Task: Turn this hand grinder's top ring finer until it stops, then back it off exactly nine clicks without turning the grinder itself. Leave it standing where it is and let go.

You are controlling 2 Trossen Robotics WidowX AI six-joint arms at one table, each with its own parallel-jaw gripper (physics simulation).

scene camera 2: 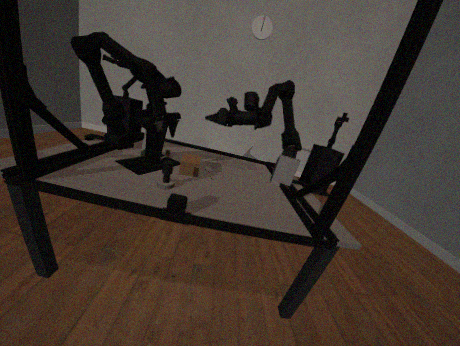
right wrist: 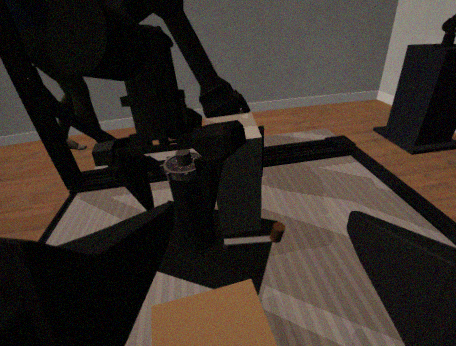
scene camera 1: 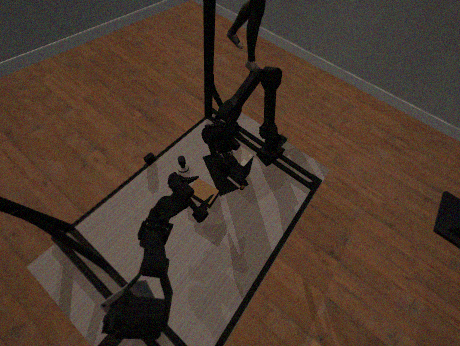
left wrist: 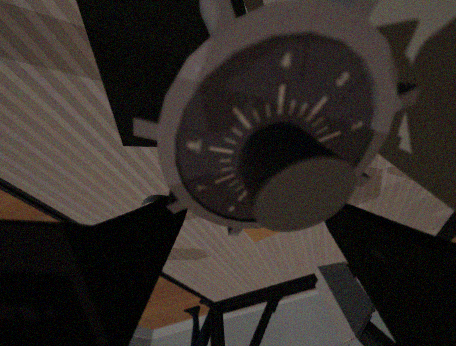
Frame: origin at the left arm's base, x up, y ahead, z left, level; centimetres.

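Seen in the pictures: left gripper, fingertip midpoint: [scene camera 2: 164,139] [right wrist: 179,210] [scene camera 1: 217,164]; right gripper, fingertip midpoint: [scene camera 2: 208,118] [right wrist: 261,216] [scene camera 1: 205,185]; left arm's base at its link origin: [scene camera 2: 119,132] [scene camera 1: 271,149]; right arm's base at its link origin: [scene camera 2: 288,160] [left wrist: 360,326].
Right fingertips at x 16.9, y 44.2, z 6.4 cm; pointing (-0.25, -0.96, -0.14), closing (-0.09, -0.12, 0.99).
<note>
Offsets run from my right fingertips to a thing's top centre. "pt": to the spot under its first point.
The hand grinder @(dx -6.4, dy -18.4, dz -11.5 cm) [right wrist: 192,215] stands upright on a black plate @(dx -23.9, dy -18.5, dz -11.3 cm) [scene camera 1: 215,172] [scene camera 2: 132,166]. Its ring finer, a dial @(dx -7.9, dy -18.4, dz -11.5 cm) [left wrist: 220,105] [right wrist: 173,169] with white marks, lugs round its rim and a central knob @(pt dx -6.4, dy -18.6, dz -11.4 cm) [left wrist: 305,195], faces the left wrist camera. My left gripper [left wrist: 253,199] [right wrist: 179,210] is open, its fingers apart on either side of the grinder's top; whether either one touches the ring is too dark to tell. My right gripper [scene camera 2: 209,118] [right wrist: 261,216] is open and empty, raised above the table, apart from the grinder. In scene camera 1 the grinder is largely hidden by the left arm.
A wooden block @(dx -18.2, dy -2.0, dz -5.3 cm) [scene camera 1: 204,188] [scene camera 2: 190,165] [right wrist: 210,315] lies near the grinder. A tall box @(dx -3.5, dy -22.8, dz -5.2 cm) [right wrist: 241,185] and a bar with a brown knob @(pt dx -21.2, dy -18.7, dz +1.8 cm) [right wrist: 277,232] are beside it. A dark tool on a pale round base @(dx -15.1, dy -1.0, dz -23.9 cm) [scene camera 1: 182,162] [scene camera 2: 167,172] stands nearby. A black box [scene camera 2: 177,204] is at the table edge.
</note>
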